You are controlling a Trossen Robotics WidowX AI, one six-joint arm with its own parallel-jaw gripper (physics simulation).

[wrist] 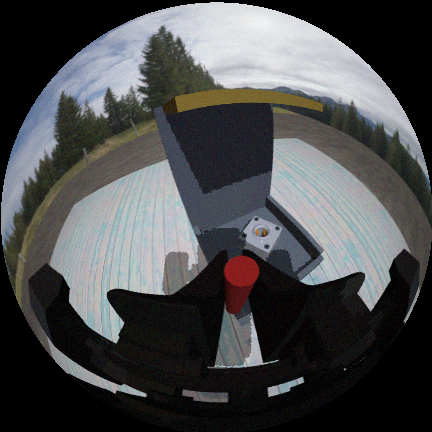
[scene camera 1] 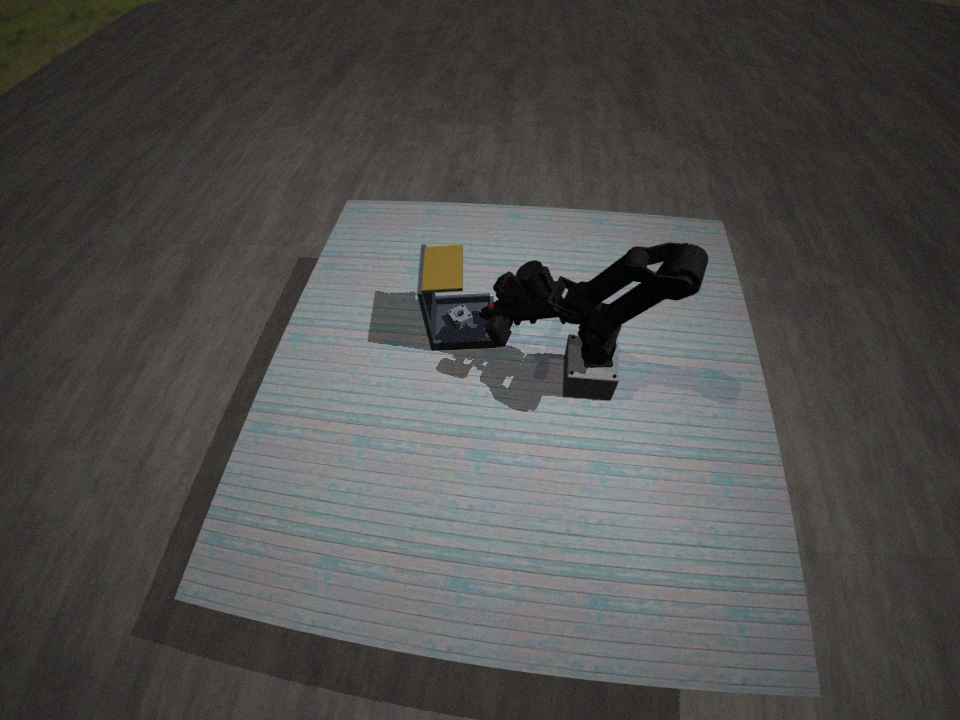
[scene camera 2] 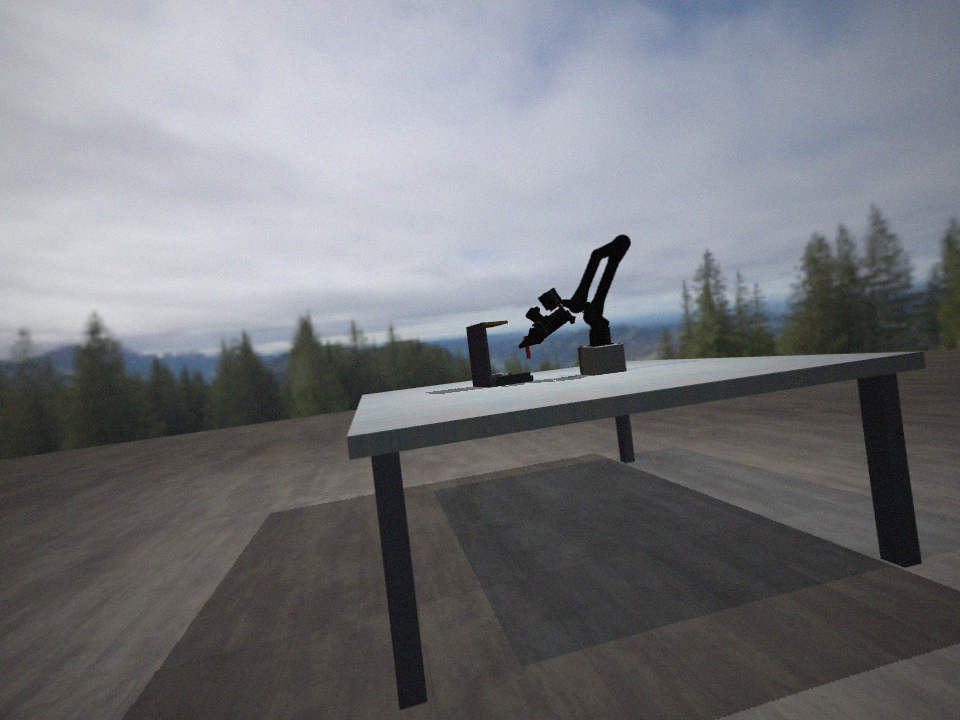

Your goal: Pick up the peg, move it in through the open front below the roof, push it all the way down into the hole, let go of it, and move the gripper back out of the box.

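Places are measured from the arm's base along level axes (x ahead, y left, z up), in centimetres.
Where they show: gripper, fingertip midpoint: (wrist: 234, 255) (scene camera 1: 480, 313) (scene camera 2: 519, 347); arm's base, origin of the base link: (scene camera 1: 597, 354) (scene camera 2: 601, 345).
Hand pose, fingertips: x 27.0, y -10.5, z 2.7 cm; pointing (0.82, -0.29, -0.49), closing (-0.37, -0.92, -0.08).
Observation:
Things, the pixels of their top centre, and the offset from my fingertips. "spot": a spot on its surface instead. Level surfaces: height alone.
- red peg, middle of its top: (wrist: 234, 272) (scene camera 1: 491, 306) (scene camera 2: 525, 336) dz +3.7, dx -2.6, dy +1.1 cm
- yellow roof, middle of its top: (wrist: 263, 90) (scene camera 1: 455, 265) (scene camera 2: 495, 323) dz +9.8, dx +5.4, dy -6.1 cm
- light grey square block, middle of its top: (wrist: 261, 230) (scene camera 1: 459, 312) dz -8.5, dx +6.2, dy -7.1 cm
- striped pale table, its level: dz -12.6 cm
- low rim, surface spot: (wrist: 295, 227) spot: dz -9.6, dx +4.5, dy -13.2 cm
The red peg (scene camera 1: 490, 306) (scene camera 2: 528, 352) (wrist: 240, 282) is held between the fingertips of my gripper (scene camera 2: 527, 346) (wrist: 234, 255), which is shut on it. In the scene camera 2 view the peg hangs nearly upright, above the front part of the box. The box has a grey back wall (scene camera 2: 478, 356) (wrist: 225, 145), a yellow roof (scene camera 1: 442, 268) (scene camera 2: 493, 323) (wrist: 245, 96) and a low-rimmed floor. A light grey square block (scene camera 1: 459, 315) (wrist: 268, 242) with a round hole sits on the box floor. The peg is apart from the block, on its open-front side.
The box stands on a striped pale table (scene camera 1: 496, 496) (scene camera 2: 697, 372). A low rim (wrist: 295, 227) runs along the box floor's side. The arm's base (scene camera 1: 590, 383) (scene camera 2: 601, 359) stands to the right of the box in both scene views. The roof overhangs the back part of the box.

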